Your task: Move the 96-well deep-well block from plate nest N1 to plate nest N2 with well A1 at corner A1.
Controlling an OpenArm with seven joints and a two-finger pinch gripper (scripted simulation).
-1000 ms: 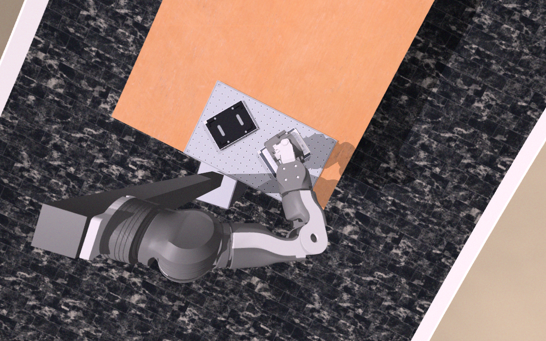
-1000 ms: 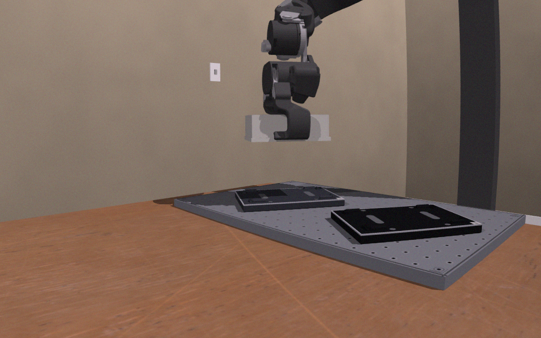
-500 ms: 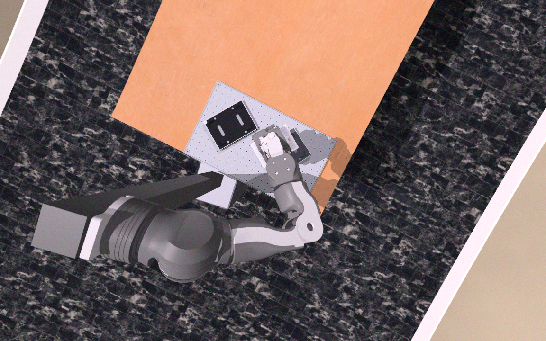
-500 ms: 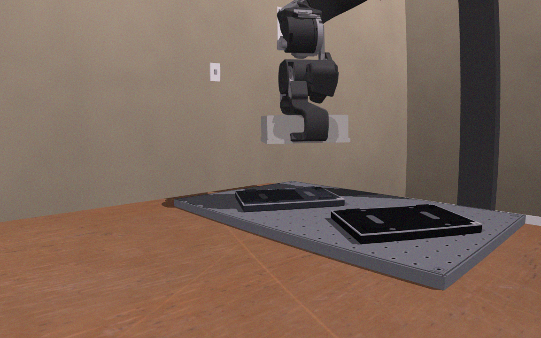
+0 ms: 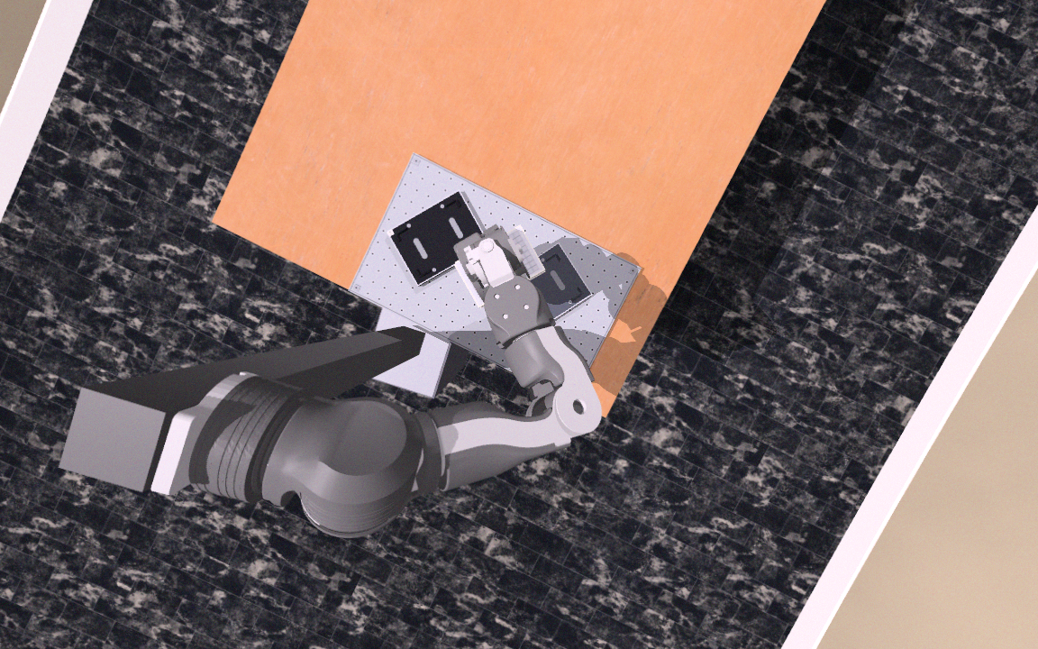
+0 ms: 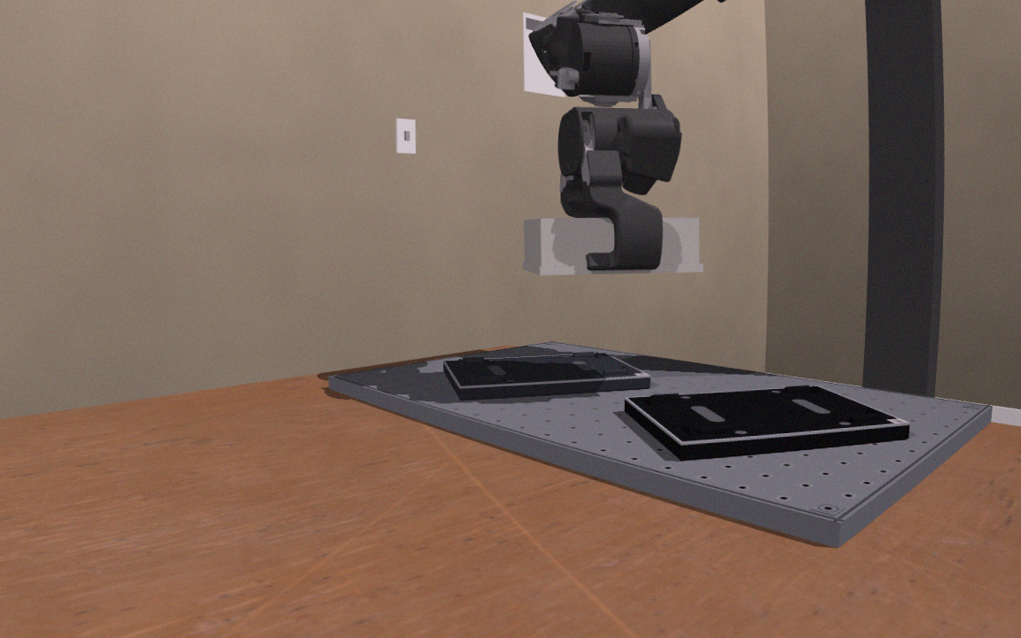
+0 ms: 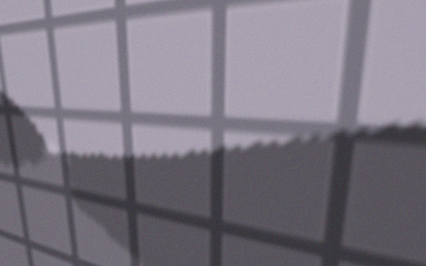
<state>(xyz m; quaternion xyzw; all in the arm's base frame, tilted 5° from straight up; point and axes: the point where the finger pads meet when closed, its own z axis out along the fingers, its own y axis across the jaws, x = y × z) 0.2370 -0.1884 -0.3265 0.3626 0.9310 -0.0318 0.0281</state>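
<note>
Right now the black plate nest is 14 cm to the left of my hand, 10 cm below it and 2 cm ahead of it. Also, from my hand: A1 mark 10 cm below, 4 cm behind, 1 cm to the left; white deep-well block 1 cm above.
</note>
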